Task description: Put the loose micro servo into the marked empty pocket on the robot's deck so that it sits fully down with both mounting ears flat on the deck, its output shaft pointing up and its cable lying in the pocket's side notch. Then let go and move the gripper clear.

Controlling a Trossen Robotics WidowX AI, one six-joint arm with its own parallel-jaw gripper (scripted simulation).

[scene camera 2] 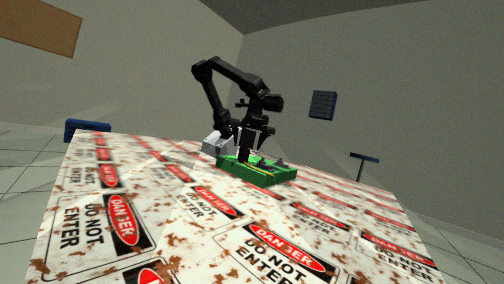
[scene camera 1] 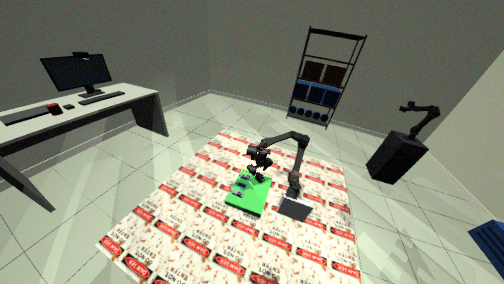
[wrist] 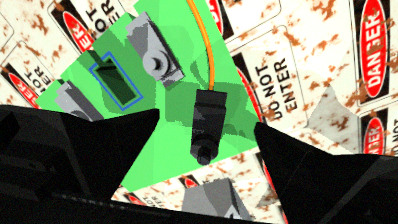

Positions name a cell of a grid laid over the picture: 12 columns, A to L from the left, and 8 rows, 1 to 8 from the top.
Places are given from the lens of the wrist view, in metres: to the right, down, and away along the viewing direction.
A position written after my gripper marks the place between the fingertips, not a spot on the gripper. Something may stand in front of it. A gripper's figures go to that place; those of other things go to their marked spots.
my gripper (wrist: G5): 0.01, 0.01, 0.11
green deck (wrist: F6): -0.06, 0.07, 0.21
